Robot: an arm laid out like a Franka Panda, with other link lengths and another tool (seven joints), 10 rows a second.
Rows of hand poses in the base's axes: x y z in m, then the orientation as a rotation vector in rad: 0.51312 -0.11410 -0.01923 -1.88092 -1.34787 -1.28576; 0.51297 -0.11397 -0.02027 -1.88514 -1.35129 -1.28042; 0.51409 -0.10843 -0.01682 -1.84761 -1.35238 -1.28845; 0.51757 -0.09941 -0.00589 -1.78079 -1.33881 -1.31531; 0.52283 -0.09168 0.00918 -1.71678 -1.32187 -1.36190; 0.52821 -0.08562 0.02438 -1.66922 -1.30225 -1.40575; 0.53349 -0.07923 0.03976 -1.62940 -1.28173 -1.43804; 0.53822 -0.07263 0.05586 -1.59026 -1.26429 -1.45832; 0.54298 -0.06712 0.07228 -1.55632 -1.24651 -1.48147; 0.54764 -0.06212 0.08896 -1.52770 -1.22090 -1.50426
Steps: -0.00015 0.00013 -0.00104 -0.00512 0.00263 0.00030; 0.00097 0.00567 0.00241 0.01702 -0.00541 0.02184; 0.00445 0.01469 0.01334 0.06713 -0.02356 0.05059; 0.00971 0.02242 0.02841 0.11855 -0.05582 0.06828; 0.01509 0.02848 0.04361 0.16126 -0.08487 0.07495; 0.02037 0.03487 0.05899 0.19910 -0.10518 0.08055; 0.02510 0.04147 0.07509 0.23389 -0.11836 0.09130; 0.02986 0.04698 0.09151 0.26578 -0.13339 0.09718; 0.03452 0.05198 0.10819 0.29965 -0.14500 0.09701
